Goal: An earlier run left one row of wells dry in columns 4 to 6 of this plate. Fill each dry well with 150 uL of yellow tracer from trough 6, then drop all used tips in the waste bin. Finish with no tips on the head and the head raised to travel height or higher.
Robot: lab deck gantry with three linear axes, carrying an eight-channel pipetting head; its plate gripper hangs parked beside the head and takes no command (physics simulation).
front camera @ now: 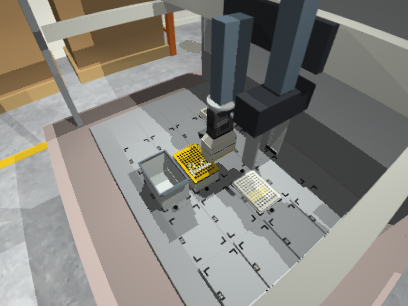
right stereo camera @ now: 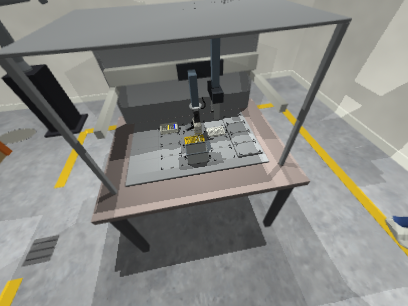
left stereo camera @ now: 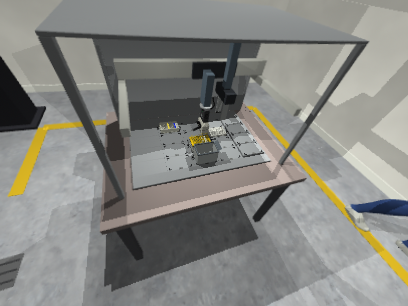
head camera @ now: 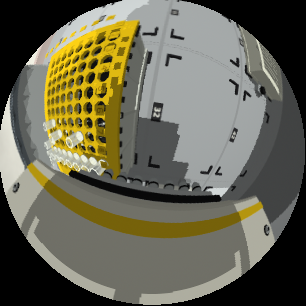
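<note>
The pipetting head is low at the edge of the yellow tip rack. Its nozzles show along the head's edge in the head view; their ends are hard to see. Clear tips stand in a row in the rack, with a few others beside them. The white plate has yellow wells mid-plate; single wells are too small to judge. The trough block shows yellow and blue in the stereo views. The parked plate gripper is open and empty.
The grey waste bin stands beside the tip rack, on the opposite side from the plate. The gripper's dark block hangs beside the head. Posts and a roof panel enclose the deck.
</note>
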